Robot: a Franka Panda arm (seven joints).
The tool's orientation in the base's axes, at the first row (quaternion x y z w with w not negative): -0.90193 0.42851 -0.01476 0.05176
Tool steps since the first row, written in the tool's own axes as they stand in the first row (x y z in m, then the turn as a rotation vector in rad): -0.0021 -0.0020 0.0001 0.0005 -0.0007 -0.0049; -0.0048 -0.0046 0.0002 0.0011 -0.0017 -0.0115; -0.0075 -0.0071 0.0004 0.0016 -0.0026 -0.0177; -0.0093 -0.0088 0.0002 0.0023 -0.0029 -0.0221; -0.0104 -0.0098 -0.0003 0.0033 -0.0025 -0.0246; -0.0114 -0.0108 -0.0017 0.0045 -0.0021 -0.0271; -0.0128 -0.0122 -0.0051 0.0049 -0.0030 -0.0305; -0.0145 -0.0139 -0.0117 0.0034 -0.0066 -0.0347; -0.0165 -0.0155 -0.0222 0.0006 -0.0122 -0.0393; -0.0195 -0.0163 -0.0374 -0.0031 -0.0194 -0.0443; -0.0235 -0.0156 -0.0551 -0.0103 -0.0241 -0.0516
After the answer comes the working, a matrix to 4 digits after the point.
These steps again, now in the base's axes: 0.0002 0.0029 0.0001 0.0005 -0.0003 0.0049; 0.0005 0.0066 0.0004 0.0012 -0.0007 0.0116; 0.0008 0.0103 0.0005 0.0018 -0.0010 0.0178; 0.0009 0.0127 0.0009 0.0021 -0.0017 0.0222; 0.0010 0.0142 0.0015 0.0023 -0.0030 0.0247; 0.0010 0.0155 0.0030 0.0025 -0.0044 0.0271; 0.0010 0.0172 0.0066 0.0032 -0.0044 0.0306; 0.0007 0.0190 0.0134 0.0048 -0.0013 0.0351; -0.0001 0.0207 0.0240 0.0070 0.0040 0.0404; -0.0024 0.0223 0.0393 0.0099 0.0110 0.0462; -0.0067 0.0235 0.0569 0.0084 0.0189 0.0540
The tool's axes in the first row as the columns of a matrix, in the base's axes (rounded; the answer above uses it unrounded):
0.6323 -0.7714 0.0710
-0.7745 -0.6274 0.0807
-0.0177 -0.1060 -0.9942

